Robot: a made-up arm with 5 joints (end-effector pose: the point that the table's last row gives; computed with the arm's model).
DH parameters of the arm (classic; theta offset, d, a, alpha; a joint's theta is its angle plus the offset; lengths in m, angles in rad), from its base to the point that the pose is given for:
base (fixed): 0 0 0 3.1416
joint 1: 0 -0.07 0.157 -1.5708
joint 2: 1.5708 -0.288 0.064 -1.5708
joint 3: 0.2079 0 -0.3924 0
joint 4: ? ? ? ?
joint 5: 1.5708 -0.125 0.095 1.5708
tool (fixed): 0 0.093 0 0
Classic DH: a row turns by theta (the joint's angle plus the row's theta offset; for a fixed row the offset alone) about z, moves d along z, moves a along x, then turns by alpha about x.
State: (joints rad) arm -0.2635 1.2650 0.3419 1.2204 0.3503
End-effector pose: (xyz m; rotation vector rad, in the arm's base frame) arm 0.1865 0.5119 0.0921 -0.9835 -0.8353 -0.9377
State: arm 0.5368 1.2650 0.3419 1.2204 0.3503
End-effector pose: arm 0.4972 0.2227 0.0921 -1.3481 -0.4229 -1.6096
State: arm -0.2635 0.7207 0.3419 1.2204 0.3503
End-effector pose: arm 0.1757 0.5090 0.0079 -1.2795 -0.4590 -0.5804
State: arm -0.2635 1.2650 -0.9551 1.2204 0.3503
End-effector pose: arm -0.1138 0.5177 0.1831 -0.0687 -0.9247 0.0458
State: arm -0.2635 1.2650 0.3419 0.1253 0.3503
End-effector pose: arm 0.0344 0.1493 0.1682 -0.2124 -0.9289 -0.1064
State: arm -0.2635 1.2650 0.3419 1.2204 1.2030
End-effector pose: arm 0.2159 0.4059 0.0916 -0.4902 -0.1127 -1.2172
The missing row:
joint 4: -0.2079 0.053 0.309 -1.5708
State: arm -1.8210 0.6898 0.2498 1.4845 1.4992
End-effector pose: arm -0.4213 0.2232 -0.0551 -0.8601 -0.2480 0.1120
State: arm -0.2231 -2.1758 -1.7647 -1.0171 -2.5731
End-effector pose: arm -0.0997 0.6933 0.3624 -1.9054 -0.3102 -1.7942
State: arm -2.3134 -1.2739 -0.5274 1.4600 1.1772
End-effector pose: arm -0.4844 -0.2755 -0.0124 -2.8059 -0.2153 0.8431
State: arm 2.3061 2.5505 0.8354 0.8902 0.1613
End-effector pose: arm 0.1587 -0.3450 0.1587 1.4450 0.2273 1.2135
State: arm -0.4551 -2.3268 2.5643 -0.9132 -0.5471
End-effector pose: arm 0.2324 0.7737 -0.2716 -0.5833 1.3363 2.1923
